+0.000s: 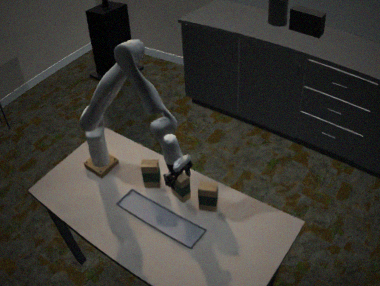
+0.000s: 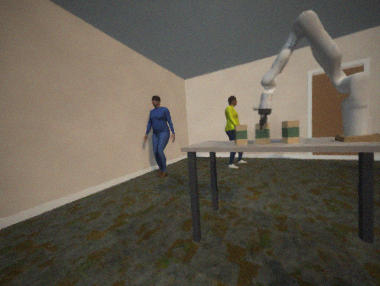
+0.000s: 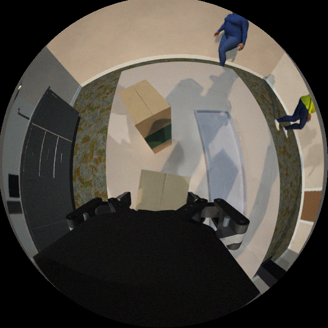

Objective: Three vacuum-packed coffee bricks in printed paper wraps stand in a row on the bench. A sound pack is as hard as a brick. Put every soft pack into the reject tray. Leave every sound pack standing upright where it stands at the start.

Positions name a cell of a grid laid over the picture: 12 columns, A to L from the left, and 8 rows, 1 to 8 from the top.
In view: the gripper (image 3: F5) and a reject tray (image 3: I4).
